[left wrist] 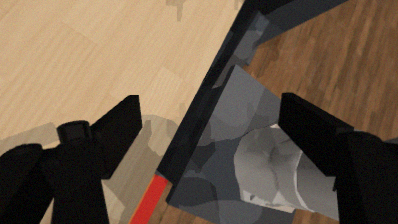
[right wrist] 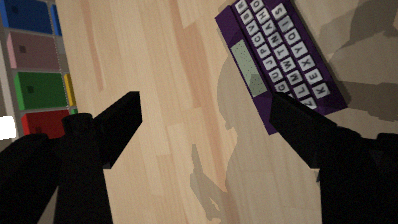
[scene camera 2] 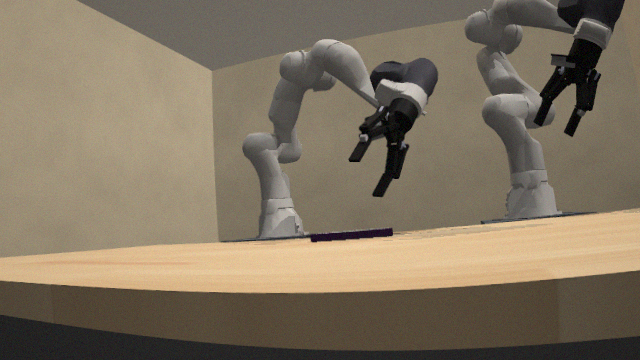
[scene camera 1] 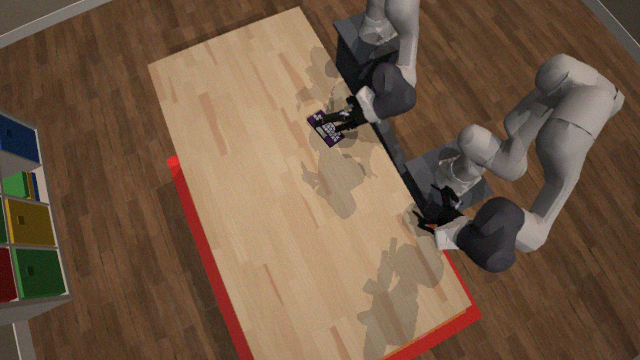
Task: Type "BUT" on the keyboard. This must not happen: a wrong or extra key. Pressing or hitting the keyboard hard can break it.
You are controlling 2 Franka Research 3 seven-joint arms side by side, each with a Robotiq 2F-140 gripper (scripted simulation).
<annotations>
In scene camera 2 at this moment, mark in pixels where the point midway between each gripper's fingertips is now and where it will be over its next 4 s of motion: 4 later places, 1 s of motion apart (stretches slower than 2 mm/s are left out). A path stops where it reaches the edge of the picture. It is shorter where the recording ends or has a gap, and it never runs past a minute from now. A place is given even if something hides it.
My left gripper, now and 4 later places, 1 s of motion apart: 552,129; 550,133; 552,137; 549,142; 537,151
My right gripper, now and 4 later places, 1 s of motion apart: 366,178; 244,164; 147,159; 115,158; 104,158
</annotations>
